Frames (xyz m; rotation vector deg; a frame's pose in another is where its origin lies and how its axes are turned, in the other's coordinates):
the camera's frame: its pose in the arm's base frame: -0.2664 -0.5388 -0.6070 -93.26 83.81 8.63
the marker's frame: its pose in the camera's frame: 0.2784 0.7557 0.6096 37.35 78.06 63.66
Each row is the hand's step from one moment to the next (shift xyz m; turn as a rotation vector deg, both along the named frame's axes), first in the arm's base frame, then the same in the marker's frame.
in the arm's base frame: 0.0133 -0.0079 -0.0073 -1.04 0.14 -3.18
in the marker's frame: -0.0115 -0.0021 0.0125 1.46 1.91 2.33
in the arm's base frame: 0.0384 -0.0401 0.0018 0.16 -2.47 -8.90
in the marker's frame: -0.0351 -0.0333 0.0273 1.28 3.05 8.62
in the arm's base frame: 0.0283 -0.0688 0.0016 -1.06 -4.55 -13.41
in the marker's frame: -0.0230 -0.0569 0.0421 3.27 3.90 13.26
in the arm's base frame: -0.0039 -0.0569 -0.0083 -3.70 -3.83 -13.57
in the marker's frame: 0.0093 -0.0420 0.0383 5.84 4.53 12.56
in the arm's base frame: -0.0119 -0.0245 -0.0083 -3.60 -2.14 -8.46
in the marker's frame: 0.0148 -0.0156 0.0187 4.90 3.01 7.49
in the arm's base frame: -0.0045 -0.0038 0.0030 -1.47 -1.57 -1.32
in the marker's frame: 0.0043 -0.0049 -0.0010 1.76 -0.56 1.72
